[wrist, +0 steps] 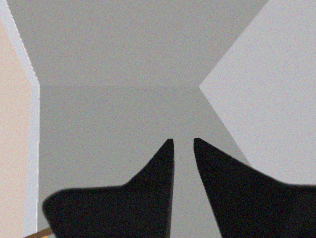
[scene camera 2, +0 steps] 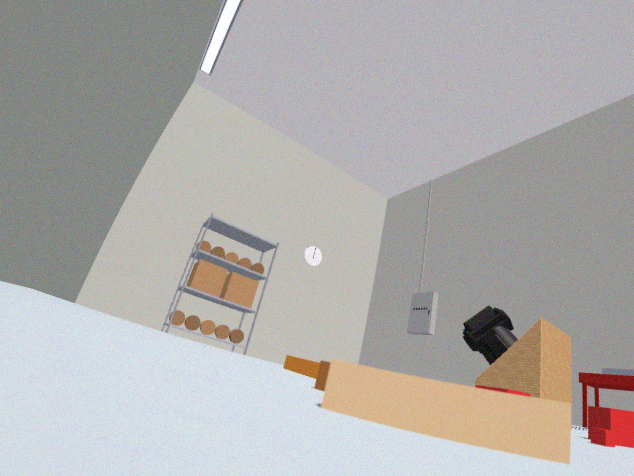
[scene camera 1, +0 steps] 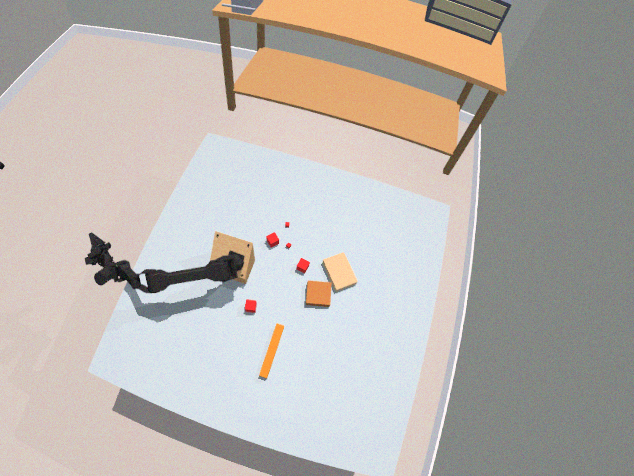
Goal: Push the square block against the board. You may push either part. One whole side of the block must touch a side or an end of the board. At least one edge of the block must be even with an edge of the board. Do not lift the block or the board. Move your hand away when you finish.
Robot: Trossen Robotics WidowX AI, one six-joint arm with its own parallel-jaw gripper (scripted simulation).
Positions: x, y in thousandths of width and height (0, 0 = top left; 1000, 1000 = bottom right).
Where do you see a tan slab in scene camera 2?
851, 900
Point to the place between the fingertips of my gripper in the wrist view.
581, 603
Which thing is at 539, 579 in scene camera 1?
A tan slab.
